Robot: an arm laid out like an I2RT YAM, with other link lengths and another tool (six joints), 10 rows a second.
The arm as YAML. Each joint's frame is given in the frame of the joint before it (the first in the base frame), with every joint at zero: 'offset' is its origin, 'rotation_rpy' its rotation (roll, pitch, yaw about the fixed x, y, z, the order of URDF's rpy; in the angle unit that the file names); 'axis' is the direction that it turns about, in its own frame. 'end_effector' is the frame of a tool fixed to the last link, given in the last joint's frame.
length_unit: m
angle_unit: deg
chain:
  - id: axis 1
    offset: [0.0, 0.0, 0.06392]
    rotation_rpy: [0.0, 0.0, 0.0]
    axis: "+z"
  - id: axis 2
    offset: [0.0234, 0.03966, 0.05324]
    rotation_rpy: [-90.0, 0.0, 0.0]
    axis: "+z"
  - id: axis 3
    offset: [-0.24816, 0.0, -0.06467]
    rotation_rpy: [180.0, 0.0, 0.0]
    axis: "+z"
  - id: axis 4
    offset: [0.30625, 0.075, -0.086]
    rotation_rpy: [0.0, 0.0, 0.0]
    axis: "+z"
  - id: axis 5
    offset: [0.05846, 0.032, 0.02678]
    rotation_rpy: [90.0, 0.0, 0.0]
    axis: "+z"
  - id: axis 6
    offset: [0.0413, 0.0, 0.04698]
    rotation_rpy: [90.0, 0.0, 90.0]
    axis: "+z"
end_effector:
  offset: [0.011, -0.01, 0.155]
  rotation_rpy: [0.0, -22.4, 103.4]
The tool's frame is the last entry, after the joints.
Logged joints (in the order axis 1, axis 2, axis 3, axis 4, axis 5, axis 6), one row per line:
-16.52, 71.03, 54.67, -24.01, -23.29, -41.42
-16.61, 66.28, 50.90, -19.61, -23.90, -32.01
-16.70, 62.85, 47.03, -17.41, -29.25, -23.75
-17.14, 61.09, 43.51, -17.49, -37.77, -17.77
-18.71, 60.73, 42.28, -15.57, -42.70, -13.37
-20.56, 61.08, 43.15, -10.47, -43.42, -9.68
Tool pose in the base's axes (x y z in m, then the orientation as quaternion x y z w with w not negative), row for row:
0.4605, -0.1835, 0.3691, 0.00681, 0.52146, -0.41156, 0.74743
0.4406, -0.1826, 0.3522, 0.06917, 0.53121, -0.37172, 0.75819
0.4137, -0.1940, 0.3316, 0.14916, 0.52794, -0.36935, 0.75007
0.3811, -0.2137, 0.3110, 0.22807, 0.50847, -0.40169, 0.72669
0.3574, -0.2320, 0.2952, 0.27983, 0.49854, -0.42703, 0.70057
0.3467, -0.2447, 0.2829, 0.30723, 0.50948, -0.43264, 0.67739
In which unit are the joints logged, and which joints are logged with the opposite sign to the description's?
The joints are logged in degrees. Opposite sign: axis 4, axis 5.
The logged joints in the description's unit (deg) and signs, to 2 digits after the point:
-16.52, 71.03, 54.67, 24.01, 23.29, -41.42
-16.61, 66.28, 50.90, 19.61, 23.90, -32.01
-16.70, 62.85, 47.03, 17.41, 29.25, -23.75
-17.14, 61.09, 43.51, 17.49, 37.77, -17.77
-18.71, 60.73, 42.28, 15.57, 42.70, -13.37
-20.56, 61.08, 43.15, 10.47, 43.42, -9.68

